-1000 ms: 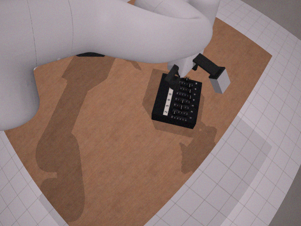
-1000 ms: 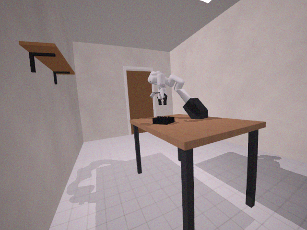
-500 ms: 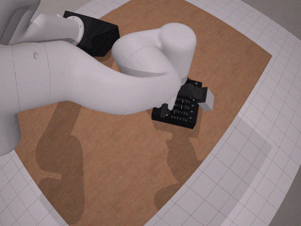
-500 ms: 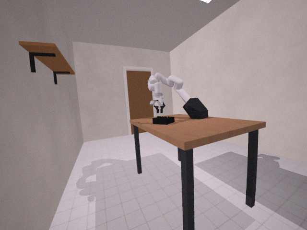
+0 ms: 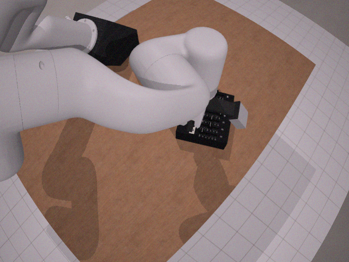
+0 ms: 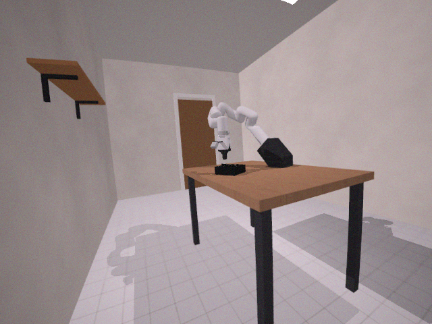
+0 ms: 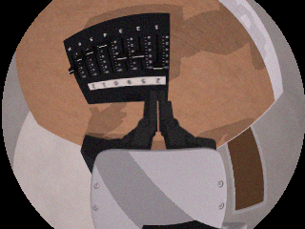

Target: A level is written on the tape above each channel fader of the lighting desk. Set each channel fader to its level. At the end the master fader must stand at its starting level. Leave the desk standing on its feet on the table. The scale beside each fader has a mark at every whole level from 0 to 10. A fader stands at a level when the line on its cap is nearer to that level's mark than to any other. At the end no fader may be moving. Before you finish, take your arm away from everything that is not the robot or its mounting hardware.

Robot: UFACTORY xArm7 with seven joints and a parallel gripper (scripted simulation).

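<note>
Now: hand 50 mm above the fader, 30 mm short of it and 20 mm to the right of it. The rest, counted from my hand: master fader cap (140 mm to the left, 50 mm below, 30 mm behind); channel fader cap (60 mm to the left, 50 mm below, 20 mm ahead).
</note>
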